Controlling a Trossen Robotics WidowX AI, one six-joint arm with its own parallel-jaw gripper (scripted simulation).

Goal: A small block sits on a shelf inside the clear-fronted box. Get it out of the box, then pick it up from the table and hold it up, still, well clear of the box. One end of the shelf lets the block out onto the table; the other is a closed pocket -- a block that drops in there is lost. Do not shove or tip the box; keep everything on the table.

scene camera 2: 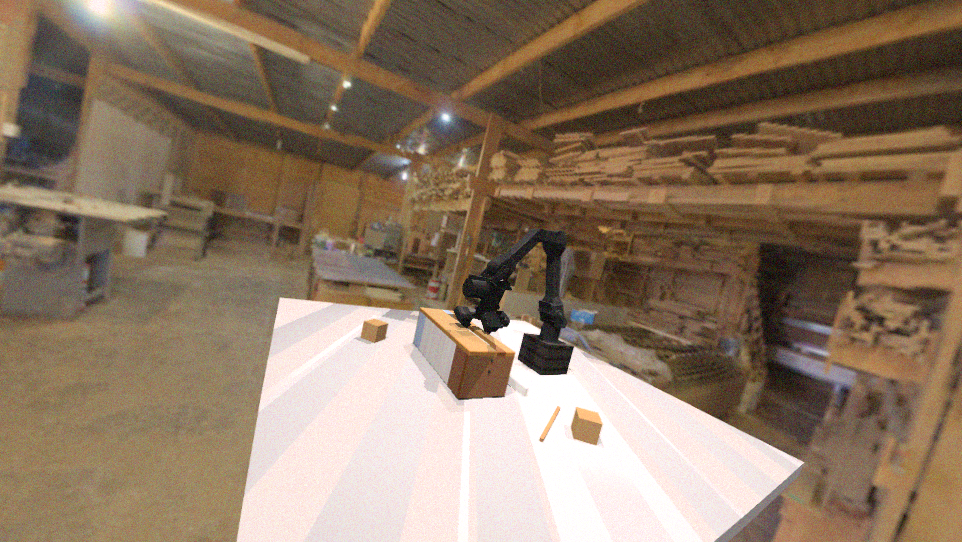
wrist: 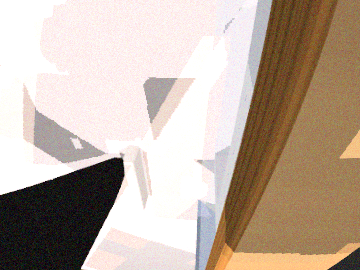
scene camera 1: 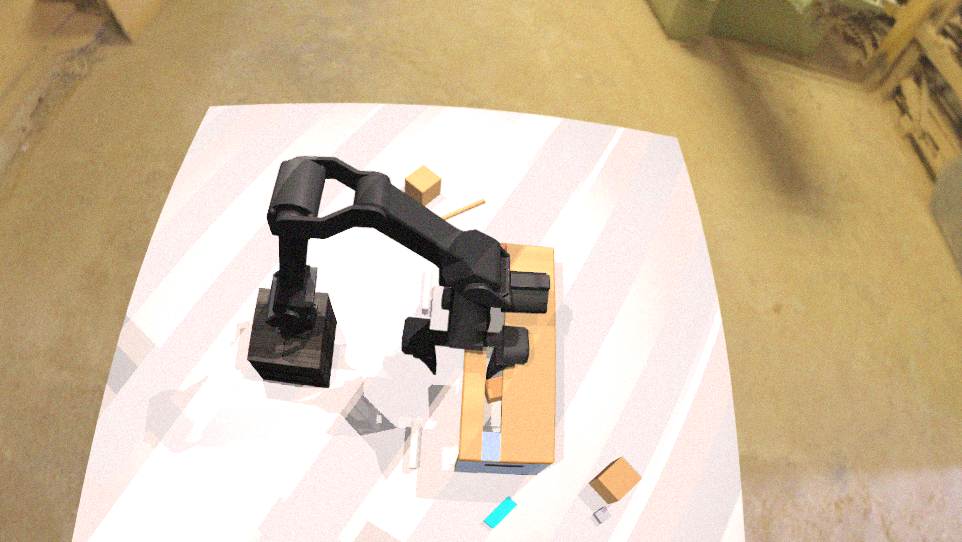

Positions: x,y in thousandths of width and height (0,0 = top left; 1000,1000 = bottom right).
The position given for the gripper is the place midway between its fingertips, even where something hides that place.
Scene:
gripper: scene camera 2 492,621; wrist 582,646; scene camera 1 480,693
tan box: scene camera 2 492,673; wrist 757,669; scene camera 1 537,804

